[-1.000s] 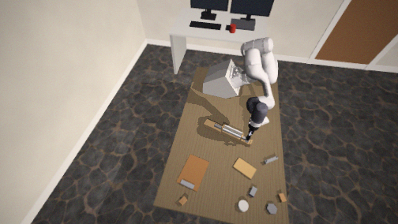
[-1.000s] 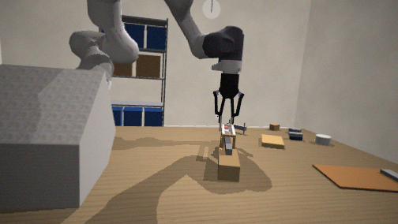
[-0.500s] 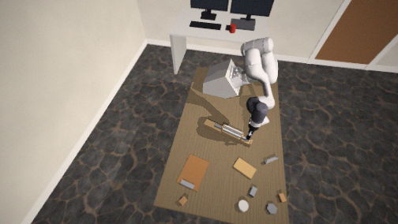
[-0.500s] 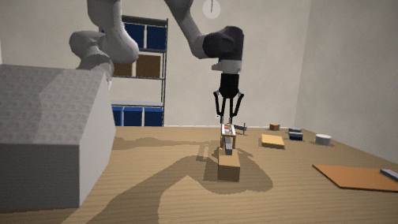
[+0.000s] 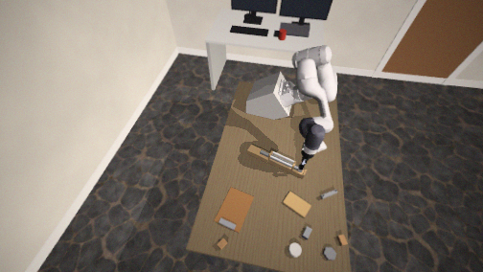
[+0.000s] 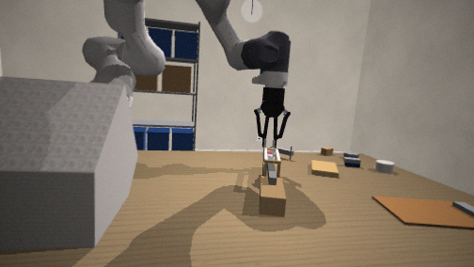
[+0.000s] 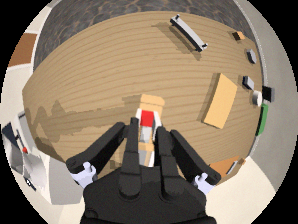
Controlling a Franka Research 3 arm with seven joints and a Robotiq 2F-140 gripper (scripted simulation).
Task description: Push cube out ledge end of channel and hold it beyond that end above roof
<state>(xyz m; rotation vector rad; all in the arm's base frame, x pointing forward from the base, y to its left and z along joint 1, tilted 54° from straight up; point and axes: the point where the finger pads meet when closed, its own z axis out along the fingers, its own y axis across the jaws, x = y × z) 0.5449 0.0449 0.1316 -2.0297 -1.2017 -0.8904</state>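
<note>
The red cube is 3 cm below my hand. Also, from my hand: wooden channel: 13 cm to the right, 4 cm behind, 3 cm below; tan board: 22 cm ahead, 7 cm below, 2 cm to the right; white disc: 49 cm ahead, 7 cm below, 4 cm to the right.
</note>
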